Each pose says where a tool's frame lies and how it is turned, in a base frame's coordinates. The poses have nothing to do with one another.
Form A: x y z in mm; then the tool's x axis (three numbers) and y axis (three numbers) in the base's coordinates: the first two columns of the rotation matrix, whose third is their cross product.
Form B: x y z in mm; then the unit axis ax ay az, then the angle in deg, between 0 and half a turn. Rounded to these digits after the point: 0 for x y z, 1 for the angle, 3 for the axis.
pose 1, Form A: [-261 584 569 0.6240 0.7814 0.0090 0.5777 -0.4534 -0.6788]
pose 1, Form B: [-261 584 569 -0.888 -0.429 0.163 141.4]
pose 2, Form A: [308 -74 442 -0.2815 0.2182 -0.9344 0.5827 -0.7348 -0.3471]
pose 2, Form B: [308 -74 442 0.591 0.344 -0.730 165.5]
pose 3, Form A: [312 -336 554 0.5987 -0.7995 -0.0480 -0.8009 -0.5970 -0.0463]
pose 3, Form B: [312 -336 554 -0.894 0.448 0.011 176.4]
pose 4, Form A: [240 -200 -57 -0.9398 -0.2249 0.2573 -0.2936 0.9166 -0.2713]
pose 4, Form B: [240 -200 -57 0.134 -0.979 0.156 167.2]
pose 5, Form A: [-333 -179 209 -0.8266 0.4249 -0.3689 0.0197 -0.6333 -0.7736]
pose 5, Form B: [-333 -179 209 -0.272 -0.415 0.868 166.5]
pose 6, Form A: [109 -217 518 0.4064 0.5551 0.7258 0.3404 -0.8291 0.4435]
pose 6, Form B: [109 -217 518 0.836 0.271 0.477 167.0]
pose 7, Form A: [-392 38 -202 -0.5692 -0.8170 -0.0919 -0.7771 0.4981 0.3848]
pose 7, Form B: [-392 38 -202 0.462 -0.865 -0.196 174.1]
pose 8, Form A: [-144 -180 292 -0.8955 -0.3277 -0.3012 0.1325 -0.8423 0.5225]
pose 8, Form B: [-144 -180 292 0.195 -0.255 -0.947 165.9]
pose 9, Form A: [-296 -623 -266 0.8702 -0.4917 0.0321 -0.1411 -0.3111 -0.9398]
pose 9, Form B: [-296 -623 -266 -0.952 0.239 -0.190 113.0]
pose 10, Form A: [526 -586 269 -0.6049 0.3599 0.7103 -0.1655 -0.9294 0.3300]
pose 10, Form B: [526 -586 269 0.424 0.117 0.898 163.0]
